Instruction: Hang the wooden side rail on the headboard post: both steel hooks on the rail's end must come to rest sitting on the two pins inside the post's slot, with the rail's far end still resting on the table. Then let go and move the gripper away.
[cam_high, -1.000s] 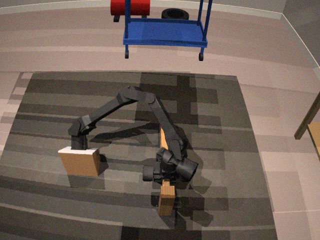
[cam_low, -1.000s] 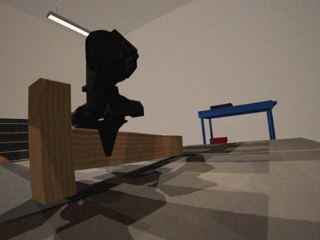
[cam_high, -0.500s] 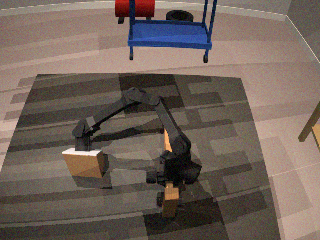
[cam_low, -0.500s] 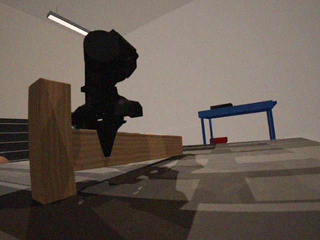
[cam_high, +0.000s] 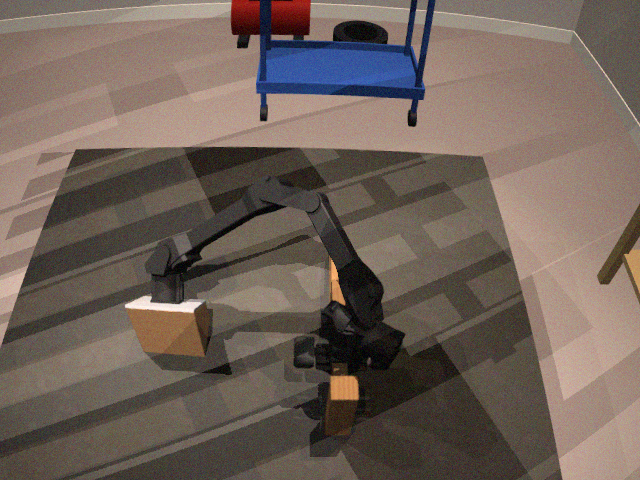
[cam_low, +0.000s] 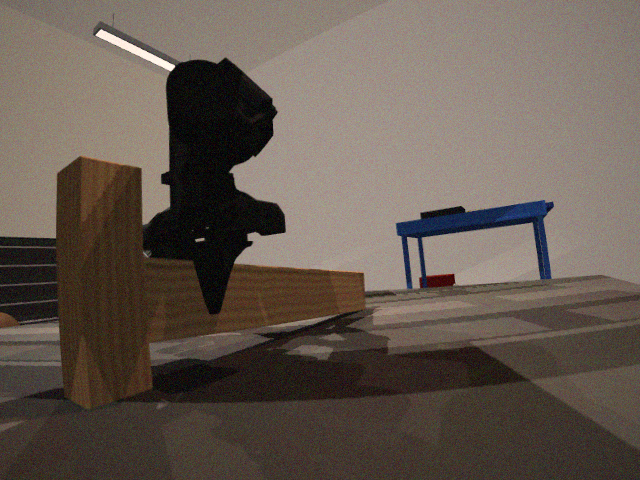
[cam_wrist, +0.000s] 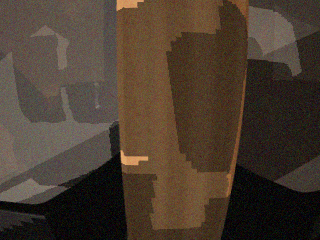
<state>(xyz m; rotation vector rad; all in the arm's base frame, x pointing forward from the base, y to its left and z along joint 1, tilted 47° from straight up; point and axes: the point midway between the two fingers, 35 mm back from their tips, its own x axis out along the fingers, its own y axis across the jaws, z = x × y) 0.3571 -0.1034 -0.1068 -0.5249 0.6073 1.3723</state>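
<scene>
Now: gripper tip 10 mm past the headboard post, 100 mm to the left of it and 40 mm below it.
</scene>
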